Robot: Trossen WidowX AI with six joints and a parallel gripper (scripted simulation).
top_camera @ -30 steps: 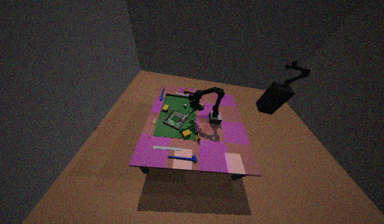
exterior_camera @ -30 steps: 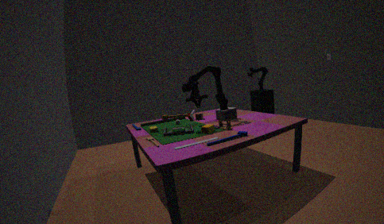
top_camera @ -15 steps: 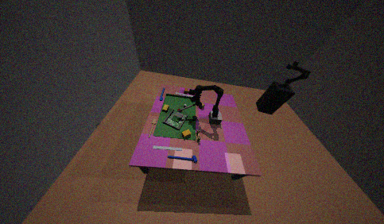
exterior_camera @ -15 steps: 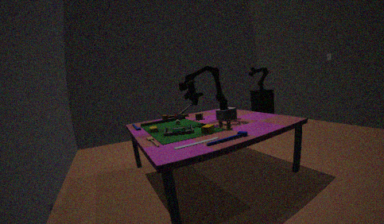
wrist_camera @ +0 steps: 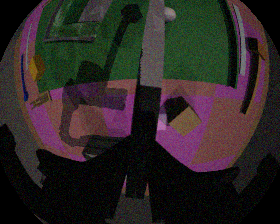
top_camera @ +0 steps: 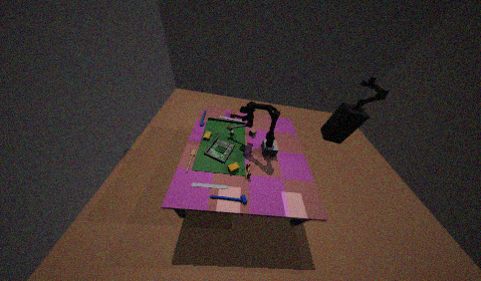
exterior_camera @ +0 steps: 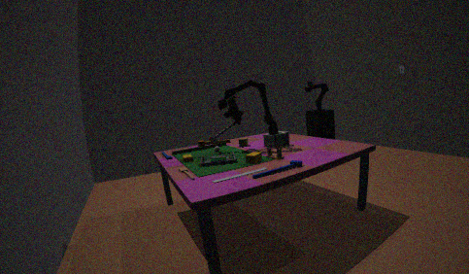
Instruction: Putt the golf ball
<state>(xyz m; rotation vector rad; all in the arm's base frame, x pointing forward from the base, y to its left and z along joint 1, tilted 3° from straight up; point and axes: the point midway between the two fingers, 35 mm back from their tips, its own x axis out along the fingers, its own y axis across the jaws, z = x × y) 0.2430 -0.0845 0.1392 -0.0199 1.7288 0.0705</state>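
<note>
The red putter is 110 mm ahead of my gripper tip, 10 mm to the left of it and 30 mm below it. Round my gripper tip: blue putter: 700 mm to the left, 170 mm below; yellow block: 50 mm ahead, 430 mm to the left, 160 mm below; golf ball: 190 mm ahead, 10 mm to the right, 160 mm below.
</note>
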